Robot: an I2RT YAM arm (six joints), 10 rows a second.
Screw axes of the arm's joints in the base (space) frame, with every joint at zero. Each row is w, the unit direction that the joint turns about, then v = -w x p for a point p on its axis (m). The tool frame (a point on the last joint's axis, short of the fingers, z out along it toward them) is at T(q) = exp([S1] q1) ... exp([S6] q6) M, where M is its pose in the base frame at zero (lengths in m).
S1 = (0, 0, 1, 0, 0, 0)
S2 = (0, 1, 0, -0.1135, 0, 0.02)
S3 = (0, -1, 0, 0.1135, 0, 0.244)
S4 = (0, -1, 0, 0.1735, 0, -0.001)
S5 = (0, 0, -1, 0, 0.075, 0)
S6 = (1, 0, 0, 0, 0.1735, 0)
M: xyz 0.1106 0 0.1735 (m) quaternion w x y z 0.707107 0 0.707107 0
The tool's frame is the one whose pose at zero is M.
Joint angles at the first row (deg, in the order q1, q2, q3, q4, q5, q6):
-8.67, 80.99, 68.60, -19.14, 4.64, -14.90
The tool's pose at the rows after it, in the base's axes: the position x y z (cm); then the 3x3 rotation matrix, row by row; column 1 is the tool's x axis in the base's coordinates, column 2 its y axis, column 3 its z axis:
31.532, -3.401, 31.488; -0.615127, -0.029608, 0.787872; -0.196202, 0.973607, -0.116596; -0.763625, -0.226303, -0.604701
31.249, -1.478, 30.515; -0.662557, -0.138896, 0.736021; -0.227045, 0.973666, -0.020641; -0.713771, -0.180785, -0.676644
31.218, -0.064, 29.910; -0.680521, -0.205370, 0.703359; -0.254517, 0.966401, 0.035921; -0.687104, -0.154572, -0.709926
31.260, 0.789, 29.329; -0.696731, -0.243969, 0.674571; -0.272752, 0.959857, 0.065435; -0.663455, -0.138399, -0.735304
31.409, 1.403, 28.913; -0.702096, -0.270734, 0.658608; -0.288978, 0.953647, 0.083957; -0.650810, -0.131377, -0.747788
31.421, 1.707, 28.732; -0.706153, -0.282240, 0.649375; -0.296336, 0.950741, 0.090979; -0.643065, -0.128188, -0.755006
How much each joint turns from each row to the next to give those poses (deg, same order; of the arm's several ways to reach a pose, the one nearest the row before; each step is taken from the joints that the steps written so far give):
2.74, -0.20, 0.04, -5.94, -2.66, -0.10
3.12, 0.49, -0.02, -4.85, -2.87, -0.03
2.43, 0.63, 0.00, -2.06, -1.44, 0.00
1.48, 0.76, -0.02, -1.35, -0.68, -0.02
1.08, 0.72, 0.00, -0.37, -0.37, -0.17
0.54, 0.27, 0.00, -0.38, -0.06, -0.03

